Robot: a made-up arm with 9 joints. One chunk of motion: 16 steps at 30 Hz.
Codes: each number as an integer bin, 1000 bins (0 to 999) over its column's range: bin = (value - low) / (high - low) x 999, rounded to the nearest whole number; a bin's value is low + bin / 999 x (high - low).
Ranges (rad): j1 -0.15..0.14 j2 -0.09..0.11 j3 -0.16..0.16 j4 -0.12..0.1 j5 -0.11..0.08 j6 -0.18..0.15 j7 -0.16..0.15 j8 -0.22..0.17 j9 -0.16..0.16
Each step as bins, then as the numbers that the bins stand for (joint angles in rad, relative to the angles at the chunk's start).
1 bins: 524 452 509 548 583 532 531 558 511
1 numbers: 0.0021 0.0005 0.0030 0.0007 0.0009 -0.0043 0.0048 -0.0022 0.0037
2 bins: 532 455 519 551 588 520 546 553 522
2 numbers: 0.0044 0.0011 0.0062 0.0013 0.0018 -0.0082 0.0094 -0.0041 0.0072
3 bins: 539 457 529 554 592 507 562 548 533
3 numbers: 0.0065 0.0015 0.0094 0.0020 0.0026 -0.0125 0.0144 -0.0061 0.0107
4 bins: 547 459 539 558 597 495 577 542 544
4 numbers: 0.0088 0.0019 0.0127 0.0029 0.0035 -0.0165 0.0190 -0.0084 0.0143
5 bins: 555 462 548 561 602 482 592 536 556
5 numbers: 0.0111 0.0025 0.0155 0.0035 0.0045 -0.0208 0.0237 -0.0108 0.0181
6 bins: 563 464 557 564 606 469 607 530 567
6 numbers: 0.0134 0.0029 0.0184 0.0042 0.0053 -0.0251 0.0284 -0.0131 0.0216
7 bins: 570 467 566 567 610 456 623 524 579
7 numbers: 0.0155 0.0035 0.0213 0.0049 0.0060 -0.0294 0.0333 -0.0154 0.0255
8 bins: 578 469 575 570 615 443 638 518 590
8 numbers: 0.0178 0.0039 0.0242 0.0055 0.0070 -0.0337 0.0380 -0.0178 0.0290
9 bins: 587 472 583 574 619 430 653 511 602
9 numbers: 0.0204 0.0045 0.0267 0.0064 0.0077 -0.0380 0.0426 -0.0205 0.0328
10 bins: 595 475 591 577 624 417 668 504 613
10 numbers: 0.0227 0.0051 0.0293 0.0071 0.0087 -0.0423 0.0473 -0.0232 0.0364
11 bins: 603 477 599 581 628 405 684 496 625
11 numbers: 0.0250 0.0055 0.0319 0.0079 0.0094 -0.0462 0.0523 -0.0264 0.0402
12 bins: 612 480 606 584 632 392 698 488 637
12 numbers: 0.0277 0.0061 0.0341 0.0086 0.0102 -0.0505 0.0566 -0.0295 0.0440
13 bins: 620 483 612 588 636 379 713 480 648
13 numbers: 0.0300 0.0067 0.0360 0.0095 0.0110 -0.0548 0.0613 -0.0326 0.0476
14 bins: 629 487 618 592 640 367 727 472 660
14 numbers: 0.0326 0.0075 0.0380 0.0104 0.0117 -0.0588 0.0656 -0.0357 0.0514
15 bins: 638 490 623 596 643 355 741 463 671
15 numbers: 0.0352 0.0081 0.0396 0.0113 0.0123 -0.0627 0.0699 -0.0392 0.0549
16 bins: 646 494 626 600 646 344 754 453 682
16 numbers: 0.0375 0.0089 0.0405 0.0121 0.0129 -0.0664 0.0740 -0.0432 0.0585
